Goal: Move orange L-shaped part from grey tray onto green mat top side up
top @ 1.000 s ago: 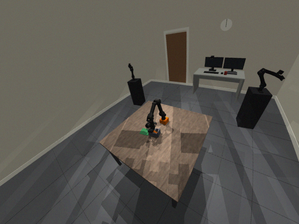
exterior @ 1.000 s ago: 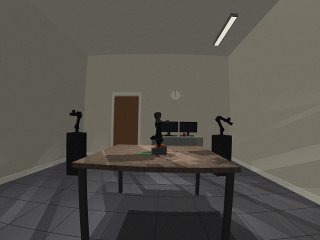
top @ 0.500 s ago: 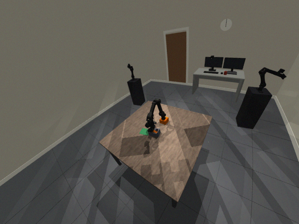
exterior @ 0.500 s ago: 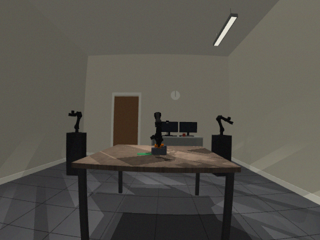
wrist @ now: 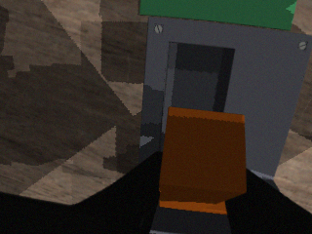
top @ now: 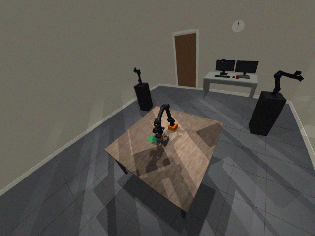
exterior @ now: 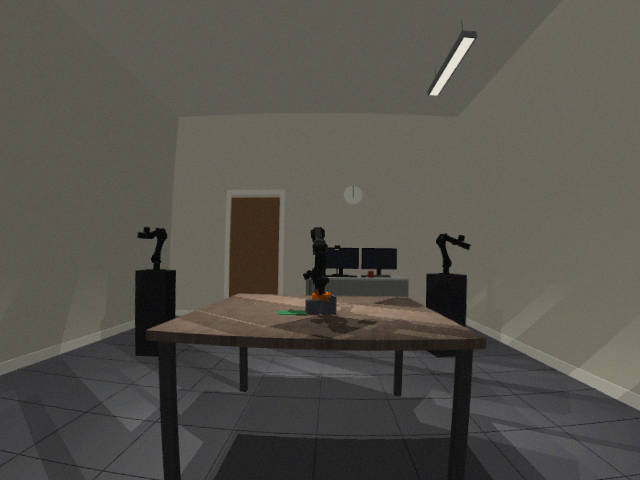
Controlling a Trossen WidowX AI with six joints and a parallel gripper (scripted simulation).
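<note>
The green mat lies 1 cm behind my gripper tip, 15 cm to the right of it and 11 cm below it. Also, from my gripper tip: orange L-shaped part: 2 cm behind, 3 cm to the left, 3 cm below.
</note>
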